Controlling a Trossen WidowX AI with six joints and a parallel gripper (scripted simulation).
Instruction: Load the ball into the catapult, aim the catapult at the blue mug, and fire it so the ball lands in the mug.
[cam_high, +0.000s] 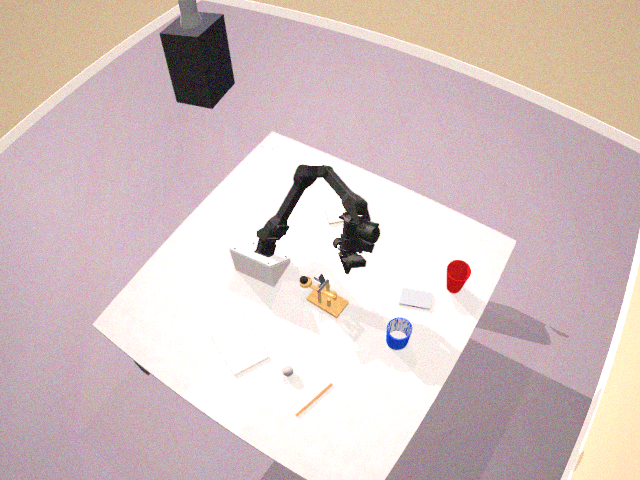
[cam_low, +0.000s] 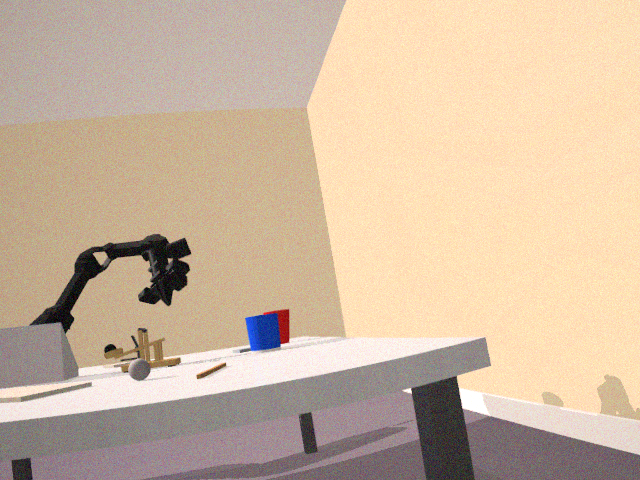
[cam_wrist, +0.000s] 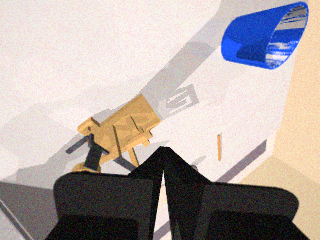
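Right now the small black ball is 170 mm behind my gripper tip, 110 mm below it and 20 mm to the right of it. The rest, counted from my gripper tip: grey flat plate (250 mm ahead, 160 mm below, 90 mm to the left); blue mug (240 mm ahead, 140 mm below, 110 mm to the right); wooden catapult (110 mm below, 90 mm behind, 20 mm to the right).
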